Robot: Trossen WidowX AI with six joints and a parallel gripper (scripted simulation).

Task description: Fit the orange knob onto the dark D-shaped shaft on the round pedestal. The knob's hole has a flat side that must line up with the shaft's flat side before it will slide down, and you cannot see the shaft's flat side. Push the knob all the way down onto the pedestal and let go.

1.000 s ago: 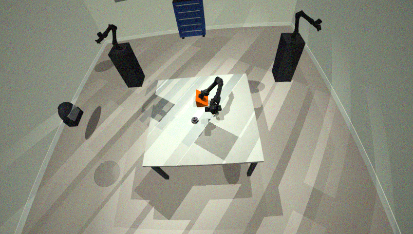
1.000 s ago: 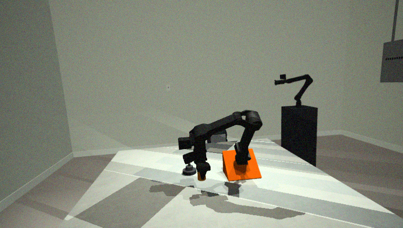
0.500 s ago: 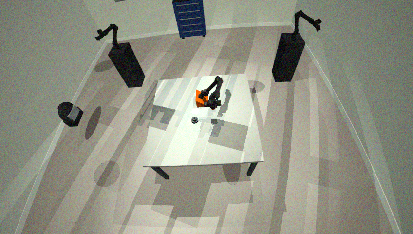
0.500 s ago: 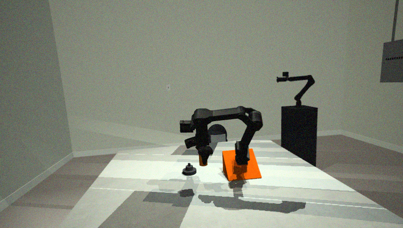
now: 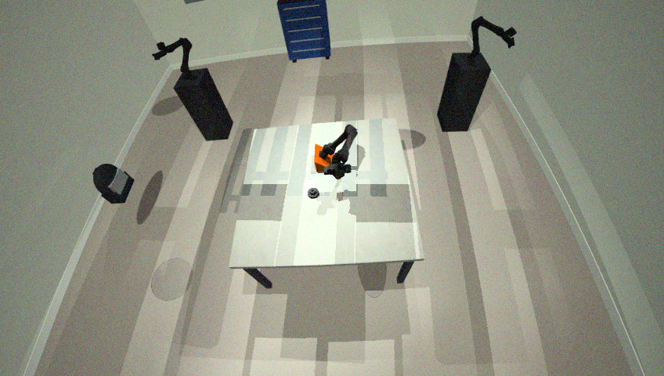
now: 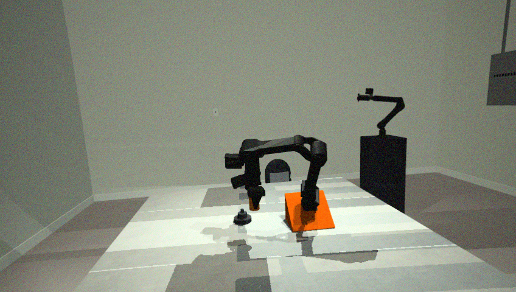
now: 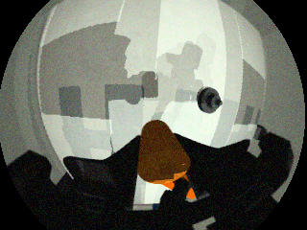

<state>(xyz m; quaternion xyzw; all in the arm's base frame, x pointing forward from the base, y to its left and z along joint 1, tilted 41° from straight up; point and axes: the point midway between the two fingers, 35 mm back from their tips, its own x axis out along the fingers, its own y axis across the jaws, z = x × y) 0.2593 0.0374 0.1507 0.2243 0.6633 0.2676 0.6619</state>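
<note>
The round dark pedestal is 200 mm to the right of my gripper tip, 110 mm below it and 40 mm ahead of it. The rest, counted from my gripper tip: orange knob 20 mm above.
</note>
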